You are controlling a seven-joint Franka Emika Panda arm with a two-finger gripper.
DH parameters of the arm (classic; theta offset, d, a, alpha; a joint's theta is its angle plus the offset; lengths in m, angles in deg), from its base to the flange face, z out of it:
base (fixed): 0 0 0 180
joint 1: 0 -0.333 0 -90
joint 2: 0 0 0 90
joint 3: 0 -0.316 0.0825 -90
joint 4: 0 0 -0.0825 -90
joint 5: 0 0.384 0 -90
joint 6: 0 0 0.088 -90
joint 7: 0 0.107 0 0
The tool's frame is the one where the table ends.
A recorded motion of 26 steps. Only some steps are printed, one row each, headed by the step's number.
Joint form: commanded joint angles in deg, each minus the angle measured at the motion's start. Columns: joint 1, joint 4, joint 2, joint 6, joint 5, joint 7, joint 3.
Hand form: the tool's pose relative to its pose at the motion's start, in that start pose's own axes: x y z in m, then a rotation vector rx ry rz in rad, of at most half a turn. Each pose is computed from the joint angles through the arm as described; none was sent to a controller.
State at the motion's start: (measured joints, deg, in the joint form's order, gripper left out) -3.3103 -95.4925 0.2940 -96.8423 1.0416 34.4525 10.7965
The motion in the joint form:
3: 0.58 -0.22 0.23 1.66 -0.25 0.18 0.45
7: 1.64 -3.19 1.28 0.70 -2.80 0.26 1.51
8: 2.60 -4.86 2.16 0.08 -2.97 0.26 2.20
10: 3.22 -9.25 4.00 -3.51 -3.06 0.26 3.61
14: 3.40 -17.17 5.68 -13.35 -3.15 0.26 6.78
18: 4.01 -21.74 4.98 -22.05 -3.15 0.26 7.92
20: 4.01 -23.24 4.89 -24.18 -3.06 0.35 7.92
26: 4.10 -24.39 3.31 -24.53 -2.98 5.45 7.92
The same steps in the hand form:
3: 0.0024 0.0113 0.0019 -0.0193 -0.0214 0.0207
7: 0.0108 0.0368 0.0146 -0.0624 -0.0131 0.0537
8: 0.0152 0.0539 0.0189 -0.0636 -0.0165 0.0817
10: 0.0186 0.0761 0.0328 -0.0483 -0.0060 0.1145
14: 0.0286 0.1079 0.0688 -0.0080 0.0408 0.1672
18: 0.0386 0.1203 0.0992 0.0197 0.0944 0.1937
20: 0.0376 0.1203 0.1090 0.0256 0.1020 0.1950
26: 0.0375 0.1203 0.1321 0.0030 0.0703 0.2856

